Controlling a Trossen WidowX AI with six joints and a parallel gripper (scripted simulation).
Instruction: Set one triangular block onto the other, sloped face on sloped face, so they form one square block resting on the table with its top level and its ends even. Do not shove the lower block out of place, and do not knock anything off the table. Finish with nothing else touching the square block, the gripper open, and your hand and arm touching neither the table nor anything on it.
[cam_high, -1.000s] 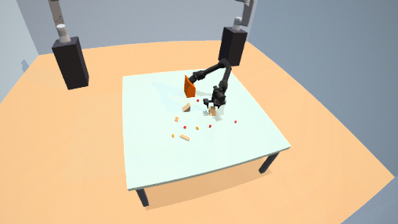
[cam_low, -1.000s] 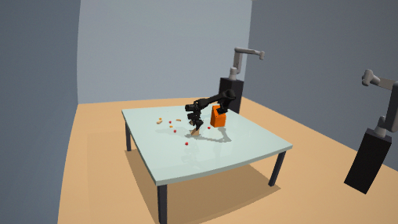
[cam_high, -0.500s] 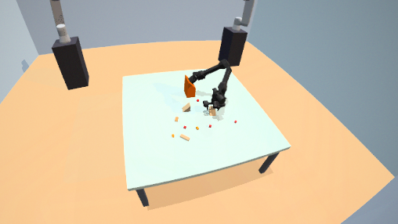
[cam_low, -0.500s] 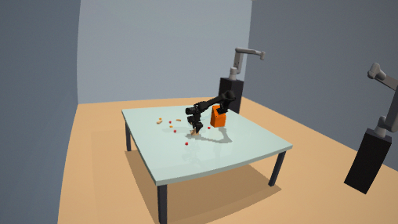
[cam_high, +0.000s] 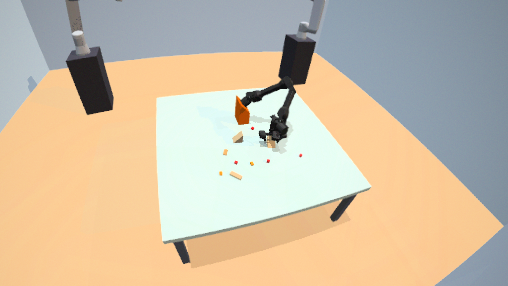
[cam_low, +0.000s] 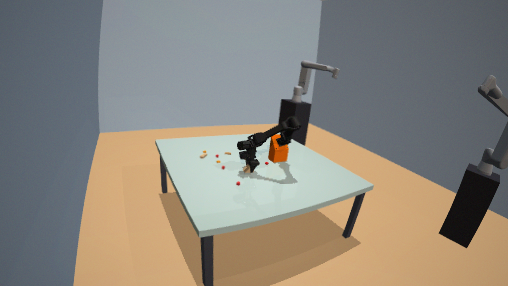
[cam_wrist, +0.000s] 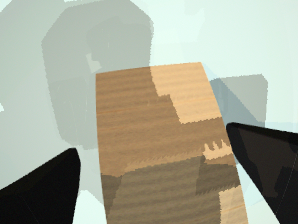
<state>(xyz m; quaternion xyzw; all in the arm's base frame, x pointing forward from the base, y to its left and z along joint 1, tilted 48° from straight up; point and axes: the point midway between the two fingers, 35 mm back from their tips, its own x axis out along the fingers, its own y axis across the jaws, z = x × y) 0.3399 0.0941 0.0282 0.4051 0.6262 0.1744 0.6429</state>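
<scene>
Now: the tan triangular block 10 mm behind my gripper tip and 10 mm above it. The rest, counted from my gripper tip: flat wooden bar 180 mm ahead, 340 mm to the right.
</scene>
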